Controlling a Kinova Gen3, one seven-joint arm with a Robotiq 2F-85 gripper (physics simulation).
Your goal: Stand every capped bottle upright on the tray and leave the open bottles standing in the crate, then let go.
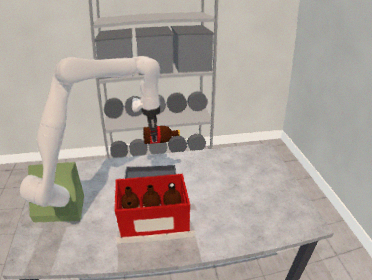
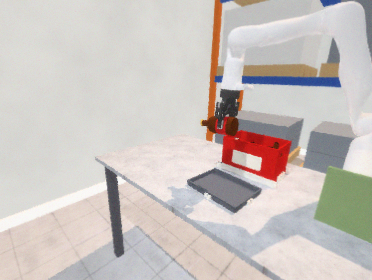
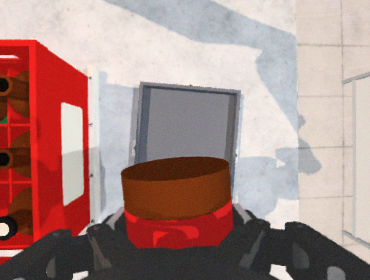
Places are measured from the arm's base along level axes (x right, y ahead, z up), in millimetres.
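Where they show: gripper, fingertip midpoint: [image 1: 153, 136] [image 2: 224, 127] [image 3: 180, 217]; arm's base, origin of the base link: [image 1: 59, 196] [image 2: 353, 190].
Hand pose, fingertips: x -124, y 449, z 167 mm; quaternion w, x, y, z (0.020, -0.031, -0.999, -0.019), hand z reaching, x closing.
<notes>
Things, the pixels of their top centre, and the offset from my fingertips. "pt": a spot on its surface instead. Level surfaces: height alone.
- brown bottle, middle of its top: [image 2: 218, 114] [image 1: 161, 126] dx +0, dy +36, dz +48 mm
- yellow cap, surface spot: [image 1: 178, 132] [image 2: 204, 120] pt dx +10, dy +108, dz +12 mm
- grey tray, surface spot: [image 3: 190, 120] pt dx -38, dy -89, dz -260 mm
- red crate, middle of its top: [image 1: 150, 191] [image 2: 256, 138] dx +251, dy -56, dz -90 mm
- left bottle, middle of its top: [image 1: 127, 188] dx +199, dy -141, dz -102 mm
- middle bottle, middle of its top: [image 1: 150, 186] dx +207, dy -52, dz -102 mm
- green bit, surface spot: [image 3: 4, 120] pt dx +272, dy -111, dz -196 mm
- table, its level: dz -265 mm
My gripper [image 1: 155, 135] [image 2: 220, 125] [image 3: 180, 217] is shut on a brown bottle [image 1: 165, 134] [image 2: 231, 126] [image 3: 175, 200] with a red label and a yellow cap [image 1: 178, 132] [image 2: 202, 123]. The bottle lies level in the fingers, high above the table. The grey tray [image 1: 150, 172] [image 2: 223, 187] [image 3: 190, 120] is empty where it shows. The red crate [image 1: 125, 220] [image 2: 271, 166] [image 3: 75, 90] holds several brown bottles. The left bottle [image 1: 128, 191] and middle bottle [image 1: 150, 190] show dark open mouths; the right one [image 1: 172, 194] has a whitish top. A green bit [image 3: 4, 120] shows inside the crate.
The table [image 1: 245, 195] [image 2: 150, 155] carries the crate and tray side by side. A green block [image 1: 60, 192] [image 2: 345, 205] stands by the arm's base. A shelf rack [image 1: 214, 100] with grey boxes [image 1: 192, 50] stands behind the table.
</notes>
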